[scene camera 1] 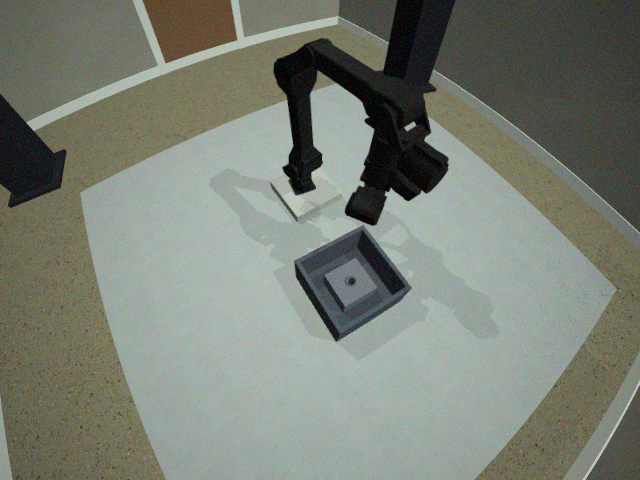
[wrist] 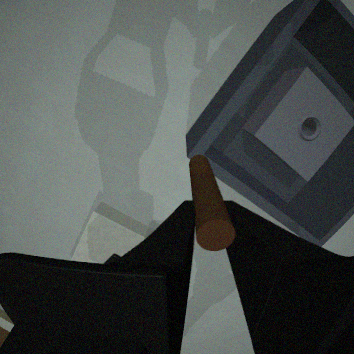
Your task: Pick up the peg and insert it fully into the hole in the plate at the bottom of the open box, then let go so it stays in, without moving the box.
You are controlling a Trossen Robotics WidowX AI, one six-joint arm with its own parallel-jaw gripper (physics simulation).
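Frame: origin at the arm's base, x ahead, y left, z up, level; centimetres.
Where they show: gripper, fingertip midpoint: (wrist: 206,209); arm's base, origin of the base link: (scene camera 1: 302,184).
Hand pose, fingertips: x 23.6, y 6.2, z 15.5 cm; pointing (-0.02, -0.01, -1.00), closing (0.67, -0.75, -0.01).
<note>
Each offset is from my fingertips to the centre of the thing.
A brown round peg {dy +0.3, dx +0.3, dz -1.5 cm} (wrist: 209,200) is held between the two black fingertips in the wrist view; it does not show in the scene view. My gripper (scene camera 1: 364,211) (wrist: 206,209) is shut on the peg, above the floor near the box's back corner. The open grey-blue box {dy -7.7, dx +10.0, dz -13.5 cm} (scene camera 1: 316,286) (wrist: 240,187) stands on the pale floor sheet. A lighter square plate {dy -7.7, dx +10.0, dz -15.0 cm} (scene camera 1: 343,293) (wrist: 290,131) lies at its bottom, with a round hole (scene camera 1: 350,281) (wrist: 310,128) near its middle. In the wrist view the peg's far end appears beside the box's near left corner, not over the hole.
The arm's pale base slab (scene camera 1: 323,198) (wrist: 110,235) stands behind the box. Dark posts stand at the left (scene camera 1: 25,160) and behind the arm (scene camera 1: 417,41). The pale sheet (scene camera 1: 217,351) extends around the box, with arm shadows on it.
</note>
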